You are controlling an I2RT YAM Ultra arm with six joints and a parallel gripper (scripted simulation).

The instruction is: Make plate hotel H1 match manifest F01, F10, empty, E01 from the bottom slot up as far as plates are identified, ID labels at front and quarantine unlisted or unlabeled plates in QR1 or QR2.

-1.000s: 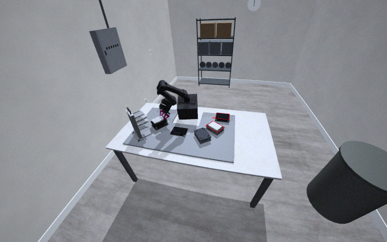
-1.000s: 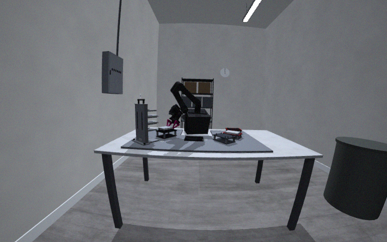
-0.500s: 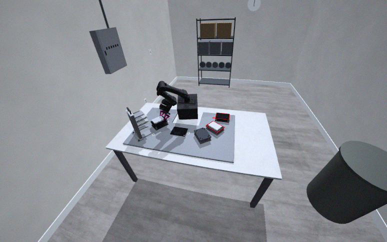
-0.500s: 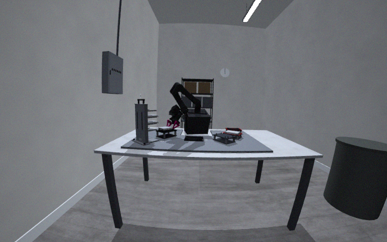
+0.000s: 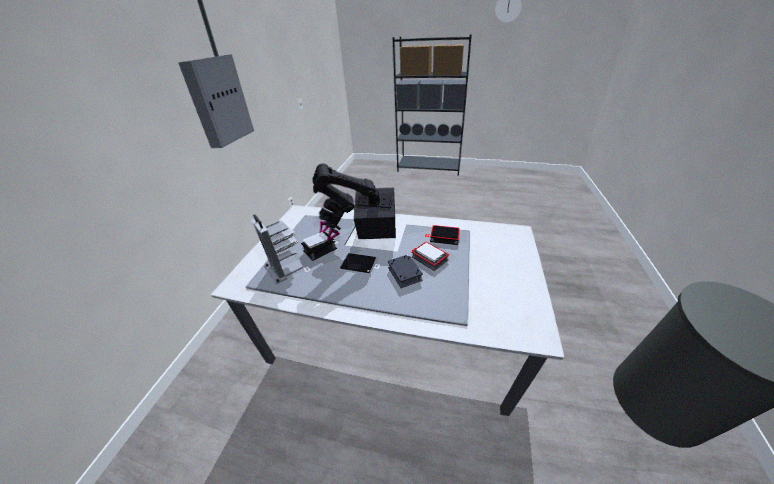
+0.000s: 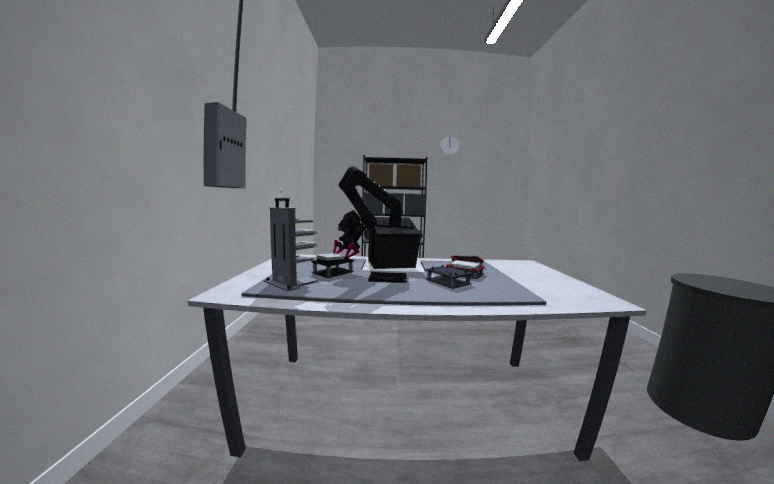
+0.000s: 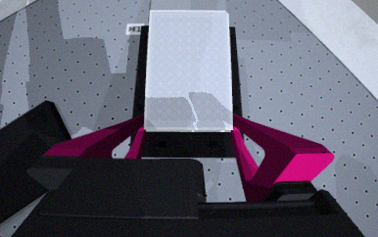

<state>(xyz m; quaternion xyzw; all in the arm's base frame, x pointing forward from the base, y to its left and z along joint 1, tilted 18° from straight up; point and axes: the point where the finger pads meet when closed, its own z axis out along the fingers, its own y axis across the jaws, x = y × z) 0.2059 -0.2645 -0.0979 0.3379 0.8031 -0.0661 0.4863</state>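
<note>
Now: the black regrip nest 40 mm ahead of my hand, 30 mm to the right of it and 20 mm below it. The rest, counted from my hand: H1 tag (210 mm ahead, 40 mm to the right, 70 mm below).
</note>
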